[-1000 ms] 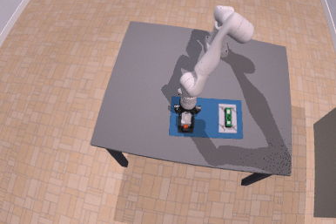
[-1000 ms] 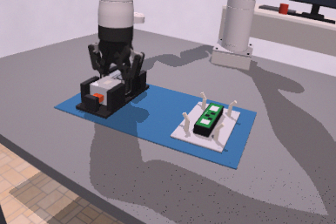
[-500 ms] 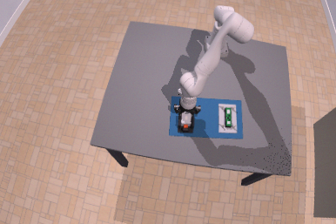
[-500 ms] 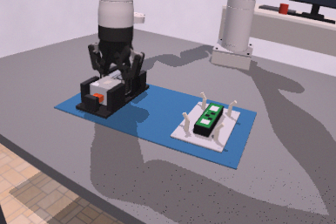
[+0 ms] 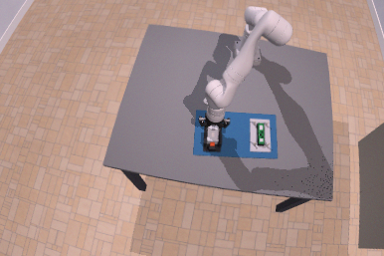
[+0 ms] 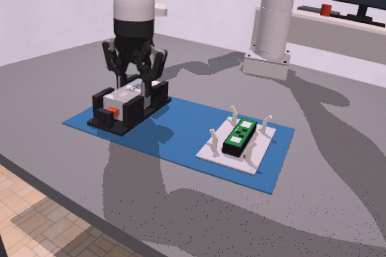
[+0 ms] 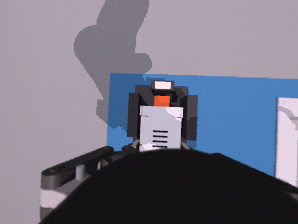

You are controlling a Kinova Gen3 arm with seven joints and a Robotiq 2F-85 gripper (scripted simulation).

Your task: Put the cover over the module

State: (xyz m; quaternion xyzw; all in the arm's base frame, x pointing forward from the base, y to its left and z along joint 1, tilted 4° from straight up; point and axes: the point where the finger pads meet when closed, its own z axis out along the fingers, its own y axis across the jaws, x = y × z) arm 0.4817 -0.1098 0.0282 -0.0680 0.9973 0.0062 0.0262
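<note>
The light grey cover is 10 mm ahead of my hand and 20 mm below it.
</note>
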